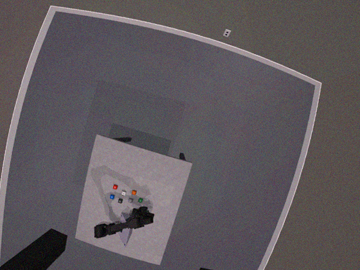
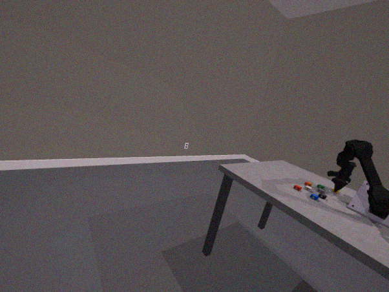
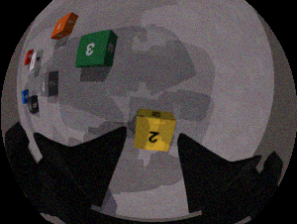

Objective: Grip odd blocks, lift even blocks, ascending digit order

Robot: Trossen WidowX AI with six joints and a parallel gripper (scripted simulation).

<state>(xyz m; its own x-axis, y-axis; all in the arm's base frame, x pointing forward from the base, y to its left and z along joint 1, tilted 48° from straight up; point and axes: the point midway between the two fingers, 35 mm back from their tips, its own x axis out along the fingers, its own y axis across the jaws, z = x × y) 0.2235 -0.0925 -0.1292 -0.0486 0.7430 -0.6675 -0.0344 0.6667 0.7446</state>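
The yellow block lies right at my gripper tip. Also, from my gripper tip: dark block (24 cm to the left); then green block (7 cm ahead, 6 cm to the left); then orange block (14 cm to the left, 12 cm ahead).
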